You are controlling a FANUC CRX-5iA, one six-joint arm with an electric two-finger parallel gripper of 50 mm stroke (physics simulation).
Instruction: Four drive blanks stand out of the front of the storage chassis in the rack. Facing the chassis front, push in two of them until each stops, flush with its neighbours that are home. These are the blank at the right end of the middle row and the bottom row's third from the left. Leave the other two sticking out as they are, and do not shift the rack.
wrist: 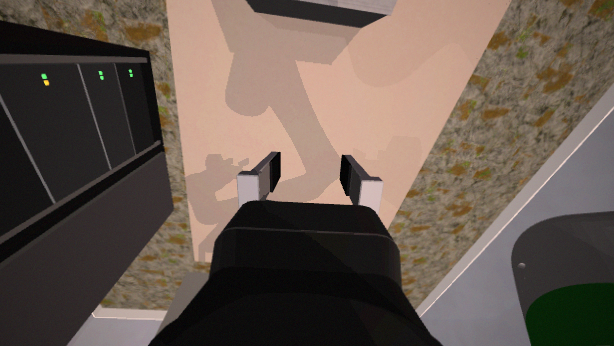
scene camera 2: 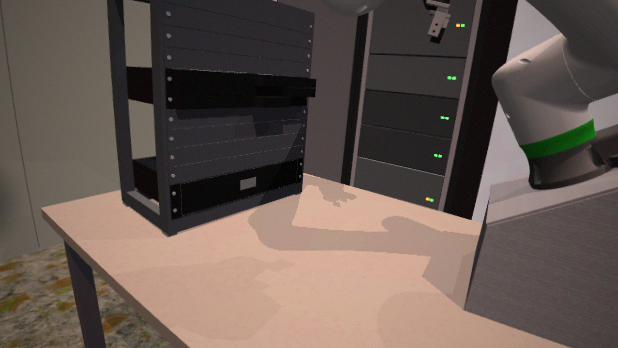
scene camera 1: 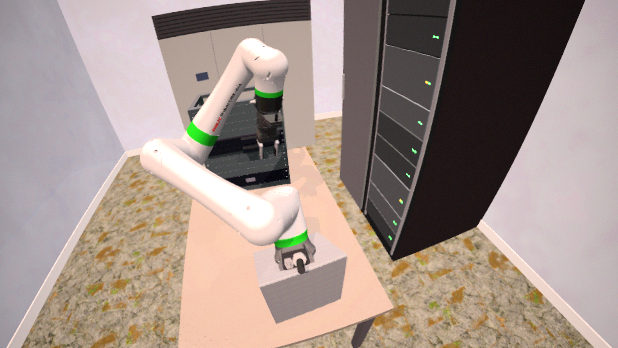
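Pixels of known places: gripper, between the fingertips: (wrist: 310, 165) (scene camera 2: 433, 39) (scene camera 1: 268, 155); arm's base, origin of its link: (scene camera 2: 571, 174) (scene camera 1: 295, 255).
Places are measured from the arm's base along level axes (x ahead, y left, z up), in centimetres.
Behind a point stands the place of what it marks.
The storage chassis (scene camera 2: 212, 90) @(x 69.9, y 34.4, z 8.7 cm) (scene camera 1: 227, 146) @(x 70.2, y 29.7, z 8.9 cm) is a black band across the rack (scene camera 2: 161, 150) @(x 71.9, y 46.6, z -5.1 cm). In scene camera 2, dark blanks (scene camera 2: 302, 89) @(x 68.1, y 5.4, z 9.7 cm) stand out at the right part of its front; it is too dark to tell their rows and places apart. In scene camera 1 the arm and gripper hide part of the front. My gripper (scene camera 1: 268, 151) @(x 30.2, y 5.1, z 23.4 cm) (scene camera 2: 436, 33) @(x 30.2, y 5.1, z 23.4 cm) (wrist: 310, 165) @(x 30.2, y 5.1, z 23.4 cm) is open and empty, fingers pointing down. In scene camera 2 it hangs in the air well to the right of the rack, apart from it. The chassis does not show in the wrist view.
The rack stands at the far end of the table (scene camera 1: 215, 280) @(x 9.5, y 39.3, z -27.2 cm) (scene camera 2: 210, 290) @(x 46.5, y 49.4, z -27.1 cm). A black unit with a grey label (scene camera 2: 247, 183) @(x 72.1, y 21.7, z -17.9 cm) sits at its bottom. The robot's grey base block (scene camera 1: 305, 295) @(x -11.3, y -1.3, z -10.0 cm) (scene camera 2: 545, 265) @(x -0.6, y 15.0, z -13.4 cm) is at the near end. A tall server cabinet (scene camera 1: 480, 130) (wrist: 95, 240) stands beside the table.
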